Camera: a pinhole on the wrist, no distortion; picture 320 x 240 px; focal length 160.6 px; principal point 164.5 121.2 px. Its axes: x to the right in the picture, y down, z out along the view. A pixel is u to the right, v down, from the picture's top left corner.
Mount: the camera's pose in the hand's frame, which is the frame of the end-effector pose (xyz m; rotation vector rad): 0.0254 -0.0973 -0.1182 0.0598 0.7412 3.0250
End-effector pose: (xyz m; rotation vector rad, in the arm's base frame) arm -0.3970 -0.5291 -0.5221 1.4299 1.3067 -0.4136
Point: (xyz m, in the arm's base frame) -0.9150 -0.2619 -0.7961
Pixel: behind the camera
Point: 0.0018 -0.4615 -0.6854
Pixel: 70.7 41.4
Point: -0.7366 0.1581 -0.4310
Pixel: behind the camera
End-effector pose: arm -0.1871 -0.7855 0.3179 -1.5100 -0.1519 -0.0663
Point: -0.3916 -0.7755 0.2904
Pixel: outside the picture
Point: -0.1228 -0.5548 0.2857
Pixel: 152.0 131.0
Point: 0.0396 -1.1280 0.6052
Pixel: behind the camera
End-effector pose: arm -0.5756 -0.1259 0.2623 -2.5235 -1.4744 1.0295
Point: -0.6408 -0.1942 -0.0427
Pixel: 150.9 127.9
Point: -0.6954 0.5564 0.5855
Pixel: behind the camera
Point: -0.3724 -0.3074 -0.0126
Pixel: 158.4 23.1
